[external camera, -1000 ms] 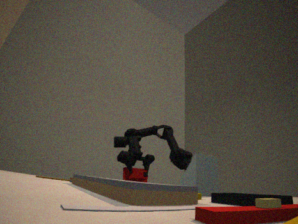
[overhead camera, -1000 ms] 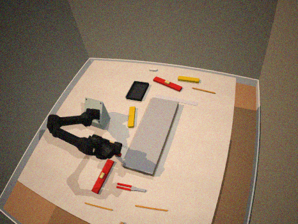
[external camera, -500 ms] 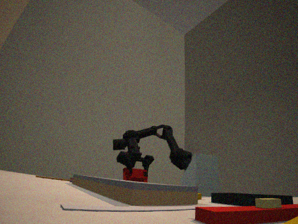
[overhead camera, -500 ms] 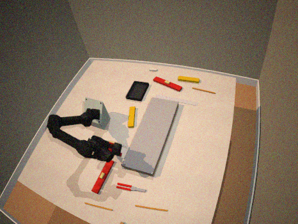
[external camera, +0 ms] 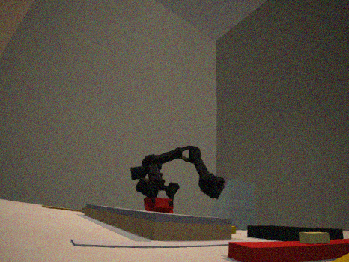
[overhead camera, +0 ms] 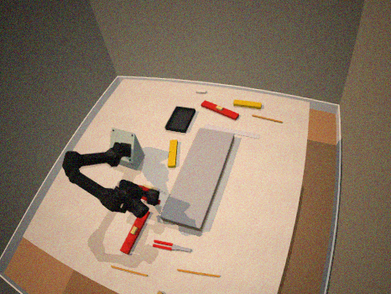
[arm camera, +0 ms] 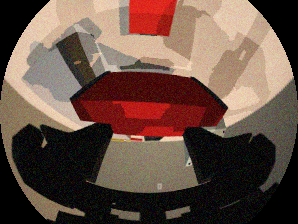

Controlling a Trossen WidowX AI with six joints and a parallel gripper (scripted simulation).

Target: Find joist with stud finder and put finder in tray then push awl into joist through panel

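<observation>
The stud finder is 2 cm behind my gripper tip. Also, from my gripper tip: black tray: 49 cm to the left, 6 cm below, 4 cm behind; then awl: 7 cm below, 4 cm to the left, 1 cm ahead.
</observation>
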